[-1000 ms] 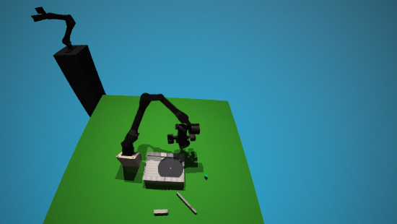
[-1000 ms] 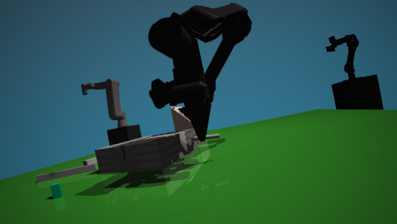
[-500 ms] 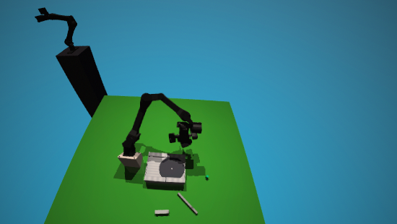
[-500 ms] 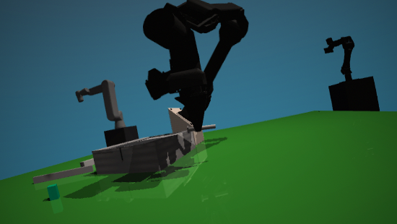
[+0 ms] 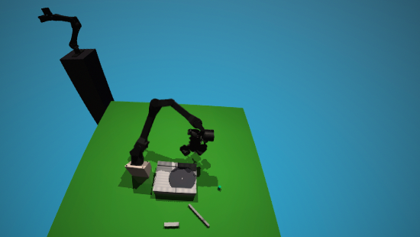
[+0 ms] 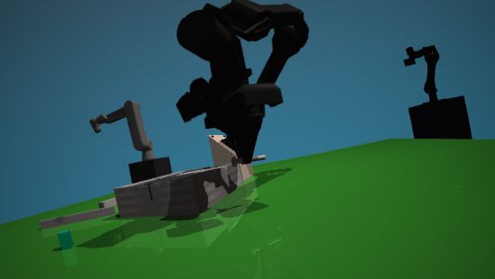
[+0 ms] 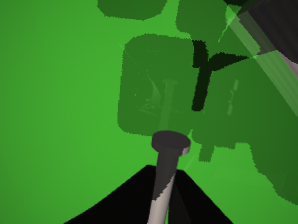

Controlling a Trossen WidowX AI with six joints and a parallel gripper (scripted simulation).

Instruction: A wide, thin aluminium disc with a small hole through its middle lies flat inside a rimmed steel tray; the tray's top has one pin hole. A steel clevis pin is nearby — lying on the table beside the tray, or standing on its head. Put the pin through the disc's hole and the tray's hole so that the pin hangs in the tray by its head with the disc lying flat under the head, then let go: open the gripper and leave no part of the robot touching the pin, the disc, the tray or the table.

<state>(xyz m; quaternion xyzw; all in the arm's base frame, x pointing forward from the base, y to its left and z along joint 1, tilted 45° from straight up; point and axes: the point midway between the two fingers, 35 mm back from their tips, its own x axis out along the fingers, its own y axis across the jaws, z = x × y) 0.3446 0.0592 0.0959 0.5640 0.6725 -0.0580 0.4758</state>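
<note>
The round disc lies 8 cm behind my gripper tip, 18 cm to the right of it and 1 cm below it. Also, from my gripper tip: rimmed steel tray: 11 cm behind, 17 cm to the right, 2 cm below; then steel clevis pin: 1 cm to the left, 1 cm above; then small teal block: 15 cm ahead, 24 cm to the right, 5 cm below.
</note>
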